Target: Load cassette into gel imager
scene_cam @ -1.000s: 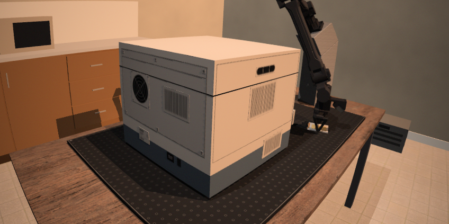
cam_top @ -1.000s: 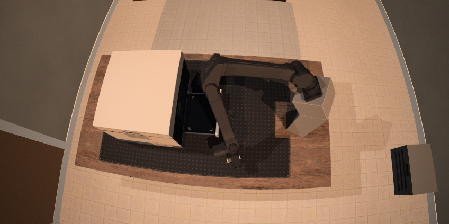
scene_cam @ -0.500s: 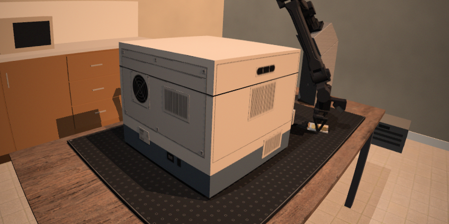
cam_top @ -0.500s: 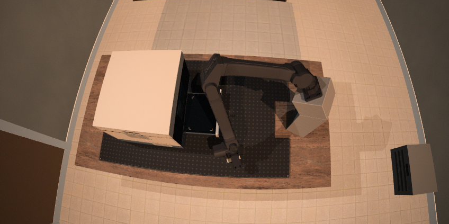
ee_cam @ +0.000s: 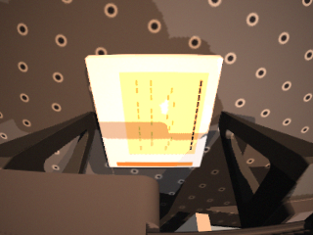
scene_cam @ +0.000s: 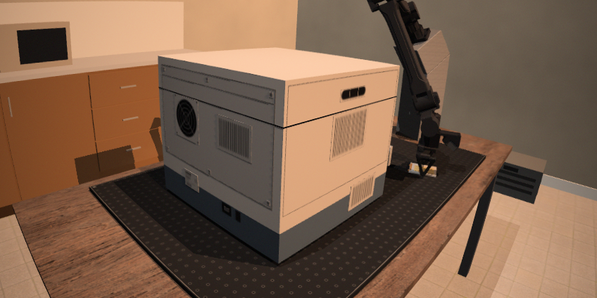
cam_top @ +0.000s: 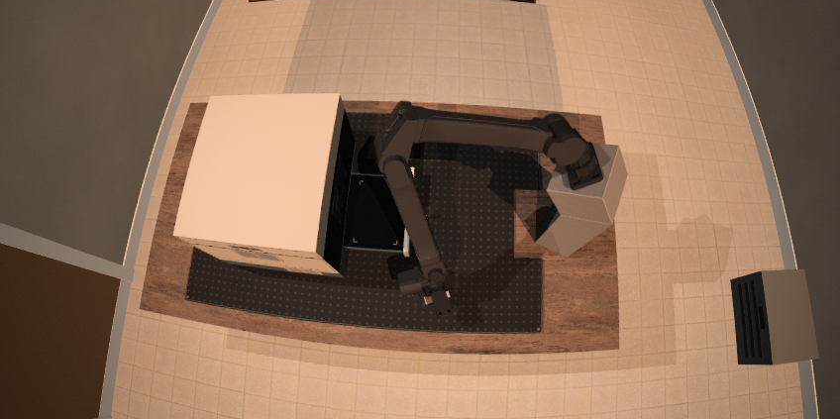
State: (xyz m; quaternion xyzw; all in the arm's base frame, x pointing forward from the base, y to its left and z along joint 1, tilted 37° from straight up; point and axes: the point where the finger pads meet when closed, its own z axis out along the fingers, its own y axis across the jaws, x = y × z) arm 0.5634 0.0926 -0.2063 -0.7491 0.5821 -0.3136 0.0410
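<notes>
Right now my hand is 10 mm to the left of the finished cassette and 10 mm above it.
</notes>
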